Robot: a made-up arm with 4 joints.
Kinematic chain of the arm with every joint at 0, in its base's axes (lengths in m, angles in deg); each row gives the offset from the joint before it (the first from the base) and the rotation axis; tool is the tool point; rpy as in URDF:
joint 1: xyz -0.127 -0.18 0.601 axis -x
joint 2: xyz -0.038 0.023 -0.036 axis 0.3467 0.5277 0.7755
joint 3: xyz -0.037 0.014 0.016 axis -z
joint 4: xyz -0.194 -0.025 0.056 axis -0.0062 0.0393 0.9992
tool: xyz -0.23 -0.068 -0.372 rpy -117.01 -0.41 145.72
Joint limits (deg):
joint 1: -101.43..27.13
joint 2: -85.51..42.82
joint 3: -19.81..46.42
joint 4: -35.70..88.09
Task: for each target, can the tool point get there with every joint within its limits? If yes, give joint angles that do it. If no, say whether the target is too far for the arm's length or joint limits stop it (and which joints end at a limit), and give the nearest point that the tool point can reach.
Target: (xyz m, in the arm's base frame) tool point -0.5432 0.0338 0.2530
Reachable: yes | joints -49.95 -22.77 -10.00 21.87
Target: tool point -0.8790 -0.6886 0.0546
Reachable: no: too far | nearest point -0.5640 -0.4392 0.2852 | short by 0.463 m
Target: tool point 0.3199 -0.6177 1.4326
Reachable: no: too far | nearest point -0.0543 0.2275 1.0053 | short by 1.018 m
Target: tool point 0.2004 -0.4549 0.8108
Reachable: no: joint limits stop it (at a limit: joint 1, joint 3, joint 4) | nearest point -0.2370 -0.5678 0.4225 | short by 0.596 m
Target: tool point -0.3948 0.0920 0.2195
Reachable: yes | joints -36.91 -59.05 20.56 63.59
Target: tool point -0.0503 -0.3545 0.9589
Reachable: no: joint limits stop it (at a limit: joint 1, joint 3, joint 4) | nearest point -0.2220 0.1819 1.0568 | short by 0.572 m
